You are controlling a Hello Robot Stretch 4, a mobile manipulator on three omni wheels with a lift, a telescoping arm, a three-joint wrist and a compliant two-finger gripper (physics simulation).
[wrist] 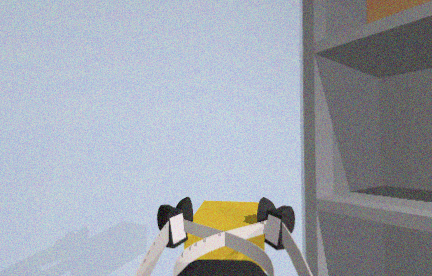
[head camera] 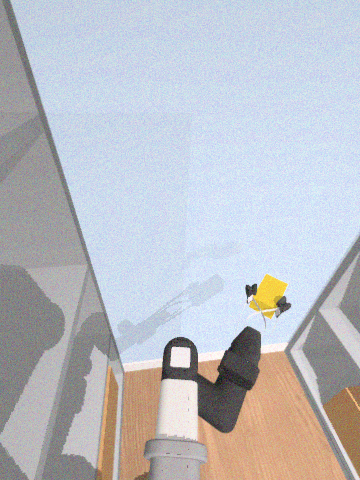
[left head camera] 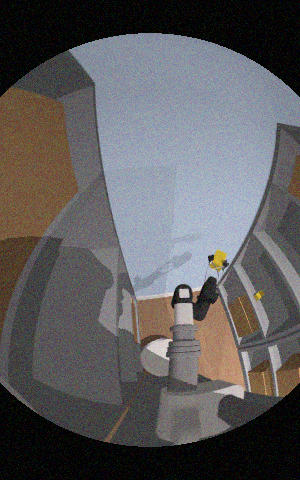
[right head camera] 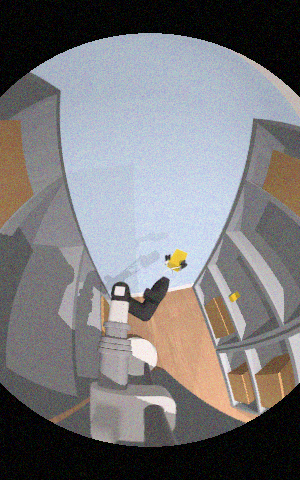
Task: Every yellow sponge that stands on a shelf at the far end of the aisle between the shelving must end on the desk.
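Pixels of known places: gripper, between the fingertips: (wrist: 225, 213) (head camera: 269, 291) (left head camera: 218, 257) (right head camera: 177, 257); robot's base, origin of its link: (left head camera: 161, 355) (right head camera: 135, 355).
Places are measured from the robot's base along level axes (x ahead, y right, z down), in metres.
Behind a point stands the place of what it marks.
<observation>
A yellow sponge (head camera: 271, 291) @[x 0.501, y 0.234, z -1.043 m] (left head camera: 219, 260) @[x 0.482, y 0.228, z -1.042 m] (right head camera: 177, 259) @[x 0.488, y 0.229, z -1.043 m] (wrist: 227, 215) @[x 0.497, y 0.228, z -1.043 m] is held between the two dark fingertips of my gripper (head camera: 267, 298) @[x 0.499, y 0.228, z -1.044 m] (left head camera: 218, 261) @[x 0.499, y 0.228, z -1.044 m] (right head camera: 175, 262) @[x 0.499, y 0.228, z -1.044 m] (wrist: 225, 213) @[x 0.499, y 0.228, z -1.044 m], which is shut on it. The gripper is held up in the air of the aisle, left of the right-hand shelving. A second yellow sponge (left head camera: 259, 295) @[x 0.430, y 0.891, z -0.550 m] (right head camera: 234, 297) @[x 0.427, y 0.884, z -0.550 m] stands on a shelf of the right-hand shelving, beside a cardboard box. The desk does not show in these views.
Grey shelving stands close on the left (head camera: 60, 180) @[x 0.639, y -0.334, z -1.267 m] and on the right (head camera: 320, 425) @[x 0.477, y 0.782, z 0.020 m] (wrist: 309, 125) @[x 0.859, y 0.711, z -1.176 m]. Cardboard boxes (left head camera: 242, 316) @[x 0.323, y 0.835, z -0.264 m] (right head camera: 219, 317) @[x 0.321, y 0.835, z -0.286 m] stand in the right-hand shelving. A pale blue wall (head camera: 190, 150) @[x 0.755, y -0.002, z -1.321 m] closes the aisle beyond the wooden floor (head camera: 280, 425) @[x 0.465, y 0.567, z 0.028 m].
</observation>
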